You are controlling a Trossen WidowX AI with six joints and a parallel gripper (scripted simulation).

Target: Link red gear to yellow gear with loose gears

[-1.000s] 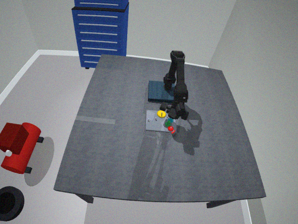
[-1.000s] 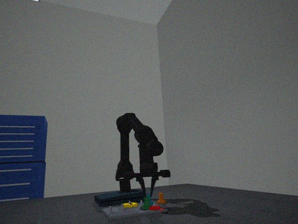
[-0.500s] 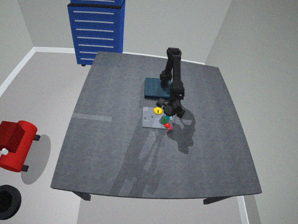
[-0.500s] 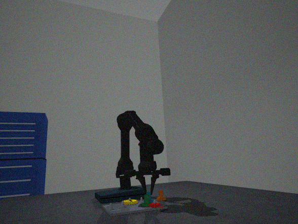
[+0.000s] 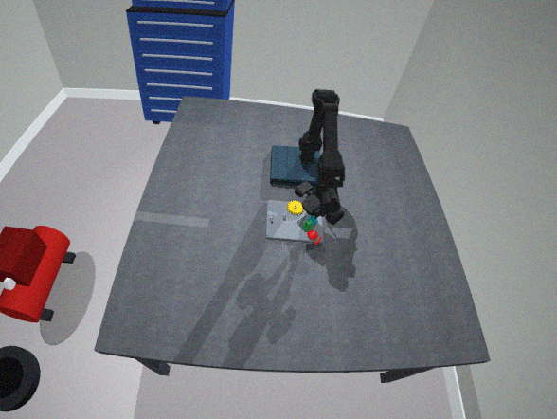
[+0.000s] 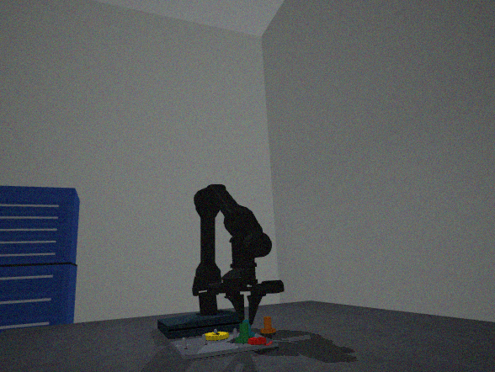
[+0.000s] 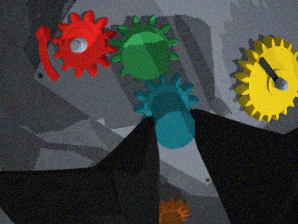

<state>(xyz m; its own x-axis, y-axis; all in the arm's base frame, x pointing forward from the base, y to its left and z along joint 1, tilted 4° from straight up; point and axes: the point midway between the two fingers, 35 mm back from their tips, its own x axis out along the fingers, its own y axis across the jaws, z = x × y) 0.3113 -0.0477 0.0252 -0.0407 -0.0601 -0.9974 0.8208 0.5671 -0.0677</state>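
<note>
My gripper tip is now 1 cm above the teal gear. The rest, counted from my gripper tip: red gear (6 cm ahead, 2 cm below, 1 cm to the right); yellow gear (7 cm behind, 5 cm to the right, 2 cm below); green gear (3 cm ahead, 2 cm to the right, 1 cm below).
</note>
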